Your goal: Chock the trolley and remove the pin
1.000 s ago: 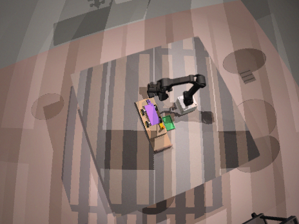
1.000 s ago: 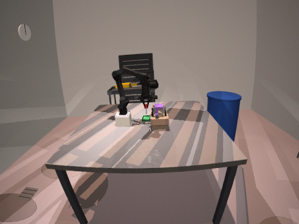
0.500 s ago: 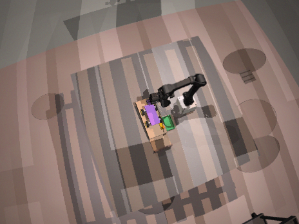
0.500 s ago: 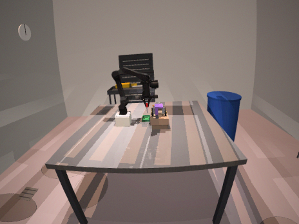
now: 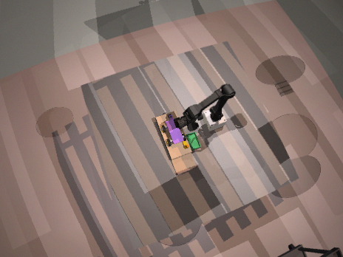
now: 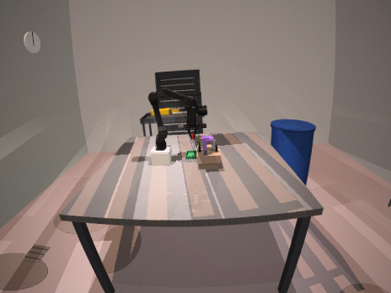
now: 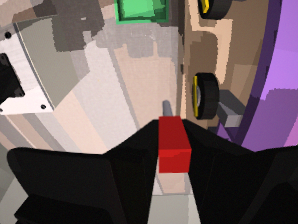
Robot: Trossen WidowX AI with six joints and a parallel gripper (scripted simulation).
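The green tray is 30 mm behind my gripper tip, 110 mm to the left of it and 170 mm below it. The rest, counted from my gripper tip: red-headed stop pin right at my gripper tip; then purple trolley 90 mm ahead, 40 mm to the left, 50 mm below; then tan ramp 100 mm ahead, 40 mm to the left, 110 mm below.
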